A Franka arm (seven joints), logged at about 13 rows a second.
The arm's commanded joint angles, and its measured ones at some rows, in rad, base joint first. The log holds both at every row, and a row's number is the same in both.
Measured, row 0: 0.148 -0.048 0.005 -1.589 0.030 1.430 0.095
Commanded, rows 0 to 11: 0.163 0.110 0.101 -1.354 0.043 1.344 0.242; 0.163 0.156 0.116 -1.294 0.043 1.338 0.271; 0.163 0.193 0.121 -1.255 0.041 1.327 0.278; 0.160 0.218 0.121 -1.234 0.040 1.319 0.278; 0.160 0.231 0.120 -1.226 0.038 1.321 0.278; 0.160 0.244 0.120 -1.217 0.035 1.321 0.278; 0.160 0.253 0.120 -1.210 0.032 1.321 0.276; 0.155 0.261 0.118 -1.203 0.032 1.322 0.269; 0.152 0.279 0.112 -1.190 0.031 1.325 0.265; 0.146 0.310 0.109 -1.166 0.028 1.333 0.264; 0.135 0.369 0.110 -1.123 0.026 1.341 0.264; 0.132 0.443 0.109 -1.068 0.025 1.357 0.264
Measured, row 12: 0.140 0.296 0.111 -1.211 0.030 1.361 0.260
